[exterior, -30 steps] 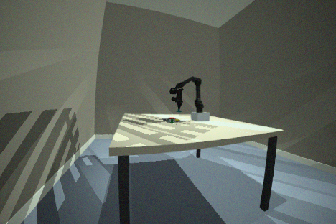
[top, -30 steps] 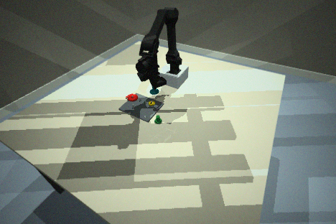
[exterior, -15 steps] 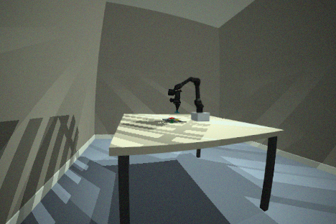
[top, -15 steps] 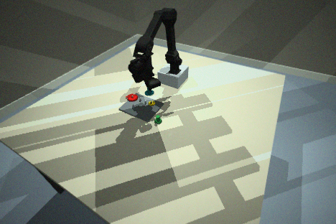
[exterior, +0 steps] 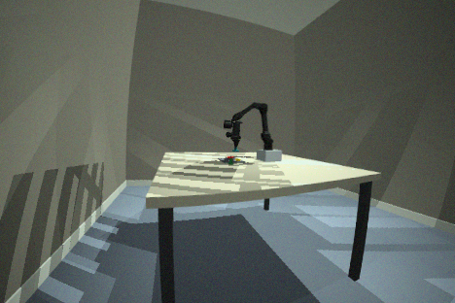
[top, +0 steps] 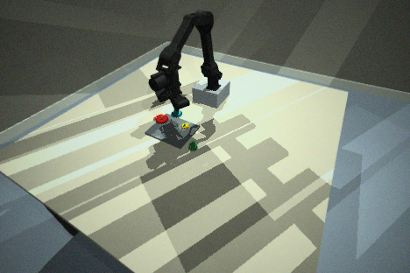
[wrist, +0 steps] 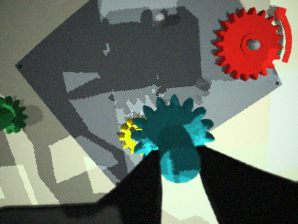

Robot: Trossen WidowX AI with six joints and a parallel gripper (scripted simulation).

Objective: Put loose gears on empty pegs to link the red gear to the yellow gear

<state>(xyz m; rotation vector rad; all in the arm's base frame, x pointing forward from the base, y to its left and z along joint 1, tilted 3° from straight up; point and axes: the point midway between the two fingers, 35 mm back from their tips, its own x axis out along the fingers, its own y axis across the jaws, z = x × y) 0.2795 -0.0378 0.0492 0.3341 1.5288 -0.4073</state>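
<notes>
Now: gripper tip 15 cm to the right of the dark green gear, 9 cm above it and 8 cm short of it. The rest, counted from my gripper tip: yellow gear (9 cm below, 4 cm to the left, 1 cm behind); then teal gear (1 cm below); then red gear (10 cm to the right, 9 cm below, 1 cm ahead).
</notes>
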